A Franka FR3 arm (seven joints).
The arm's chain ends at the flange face. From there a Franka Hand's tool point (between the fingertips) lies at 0.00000 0.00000 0.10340 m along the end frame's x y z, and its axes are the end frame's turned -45 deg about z.
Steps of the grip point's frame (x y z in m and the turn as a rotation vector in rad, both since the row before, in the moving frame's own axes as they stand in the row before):
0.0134, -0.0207, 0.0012, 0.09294, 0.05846, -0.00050
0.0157, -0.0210, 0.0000, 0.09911, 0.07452, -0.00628
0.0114, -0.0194, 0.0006, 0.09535, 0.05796, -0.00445
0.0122, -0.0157, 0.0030, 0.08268, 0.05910, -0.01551
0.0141, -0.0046, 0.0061, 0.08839, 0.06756, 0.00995
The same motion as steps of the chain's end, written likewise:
-0.0026, -0.0131, 0.0018, 0.10706, -0.02438, -0.00050
-0.0019, -0.0133, 0.0008, 0.12277, -0.01739, -0.00628
-0.0029, -0.0106, 0.0012, 0.10841, -0.02644, -0.00445
-0.0007, -0.0094, 0.0035, 0.10025, -0.01667, -0.01551
0.0082, -0.0018, 0.0067, 0.11027, -0.01473, 0.00995

